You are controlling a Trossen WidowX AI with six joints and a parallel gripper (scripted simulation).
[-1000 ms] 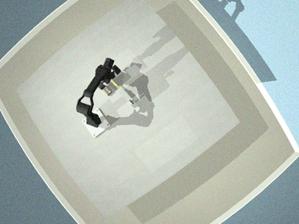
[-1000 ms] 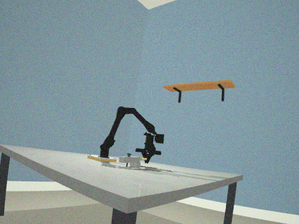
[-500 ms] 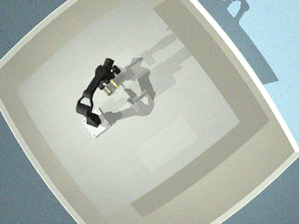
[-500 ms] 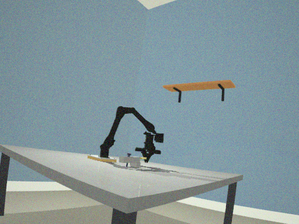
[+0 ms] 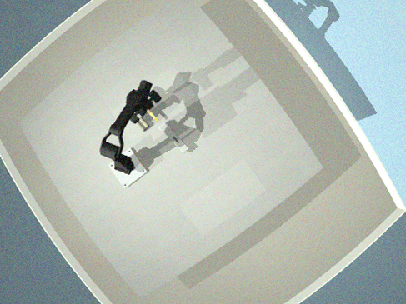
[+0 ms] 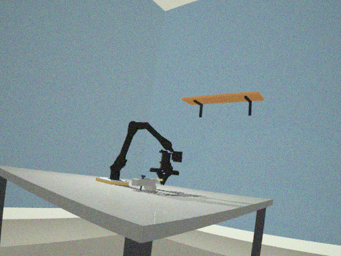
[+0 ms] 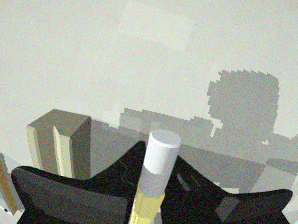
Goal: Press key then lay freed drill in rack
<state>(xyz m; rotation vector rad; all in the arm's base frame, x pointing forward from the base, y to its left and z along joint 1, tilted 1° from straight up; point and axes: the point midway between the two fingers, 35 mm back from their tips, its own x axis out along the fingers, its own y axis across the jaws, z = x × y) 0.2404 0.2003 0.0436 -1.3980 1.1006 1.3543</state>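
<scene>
Now: gripper tip 6 cm past the beige forked rack, 5 cm to the left of it and 1 cm above it. The rest, counted from my gripper tip: drill: 4 cm to the right, 3 cm above, 1 cm ahead; then dark key: 22 cm to the right, 5 cm ahead, 2 cm above.
</scene>
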